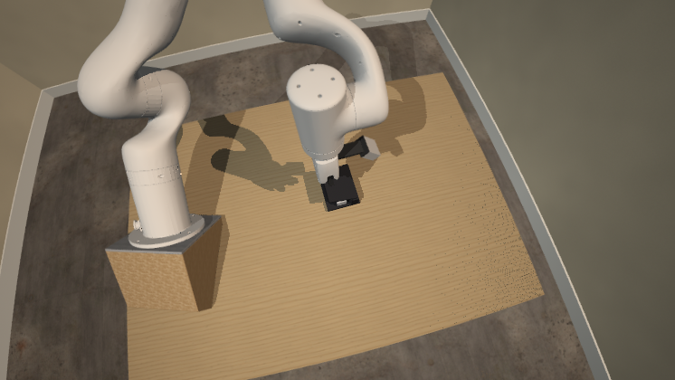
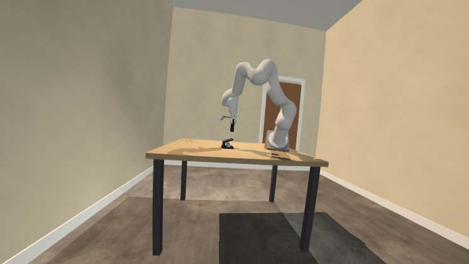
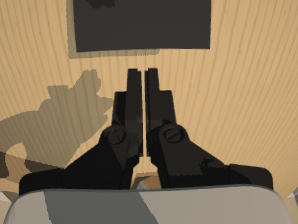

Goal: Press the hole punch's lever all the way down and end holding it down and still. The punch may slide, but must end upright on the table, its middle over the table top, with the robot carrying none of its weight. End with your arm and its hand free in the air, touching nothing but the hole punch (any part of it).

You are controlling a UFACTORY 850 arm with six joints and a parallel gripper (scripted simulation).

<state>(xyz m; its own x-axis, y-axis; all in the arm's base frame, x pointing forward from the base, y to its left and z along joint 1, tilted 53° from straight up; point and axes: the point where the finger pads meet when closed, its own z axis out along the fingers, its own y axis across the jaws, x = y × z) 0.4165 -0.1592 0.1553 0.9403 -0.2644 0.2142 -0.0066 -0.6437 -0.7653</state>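
The black hole punch is 40 mm ahead of my hand and 130 mm below it.
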